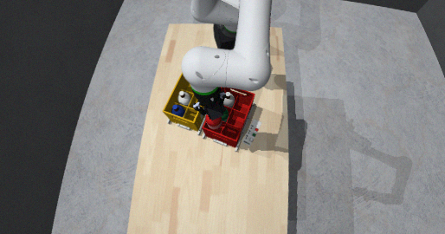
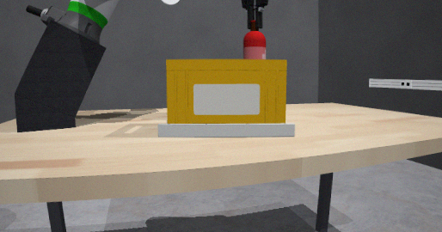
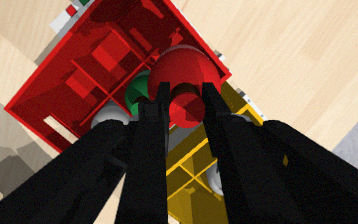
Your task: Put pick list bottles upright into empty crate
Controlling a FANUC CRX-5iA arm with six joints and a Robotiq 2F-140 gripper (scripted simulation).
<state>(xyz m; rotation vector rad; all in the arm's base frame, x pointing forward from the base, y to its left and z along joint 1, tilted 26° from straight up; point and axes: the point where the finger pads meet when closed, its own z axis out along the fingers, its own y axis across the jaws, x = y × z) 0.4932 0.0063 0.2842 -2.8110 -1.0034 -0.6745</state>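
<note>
The red bottle is 80 mm below my hand. Also, from my hand: red crate (90 mm behind, 50 mm to the left, 250 mm below); green bottle (90 mm behind, 10 mm to the left, 240 mm below); yellow crate (110 mm behind, 180 mm to the right, 250 mm below).
</note>
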